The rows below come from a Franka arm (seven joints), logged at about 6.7 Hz.
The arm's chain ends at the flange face. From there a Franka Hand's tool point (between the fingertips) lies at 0.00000 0.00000 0.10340 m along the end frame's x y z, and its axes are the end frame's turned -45 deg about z.
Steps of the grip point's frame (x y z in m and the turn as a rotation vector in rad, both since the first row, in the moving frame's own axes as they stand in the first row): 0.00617, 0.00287, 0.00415, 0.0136, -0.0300, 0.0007; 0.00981, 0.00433, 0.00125, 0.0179, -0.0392, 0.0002; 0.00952, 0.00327, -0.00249, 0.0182, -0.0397, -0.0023; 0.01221, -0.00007, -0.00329, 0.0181, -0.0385, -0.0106; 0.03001, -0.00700, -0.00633, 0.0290, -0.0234, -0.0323; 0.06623, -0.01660, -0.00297, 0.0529, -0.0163, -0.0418; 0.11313, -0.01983, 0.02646, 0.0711, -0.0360, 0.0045; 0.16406, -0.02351, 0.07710, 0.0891, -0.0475, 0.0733
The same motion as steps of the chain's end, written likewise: 0.00958, -0.00353, 0.00421, -0.0116, -0.0308, 0.0007; 0.01417, -0.00543, 0.00135, -0.0151, -0.0404, 0.0002; 0.01327, -0.00600, -0.00239, -0.0152, -0.0409, -0.0023; 0.01271, -0.01020, -0.00320, -0.0144, -0.0400, -0.0106; 0.02011, -0.02582, -0.00626, 0.0040, -0.0371, -0.0323; 0.04021, -0.05600, -0.00281, 0.0259, -0.0489, -0.0418; 0.07379, -0.09144, 0.02679, 0.0248, -0.0757, 0.0045; 0.10923, -0.12923, 0.07763, 0.0294, -0.0966, 0.0733
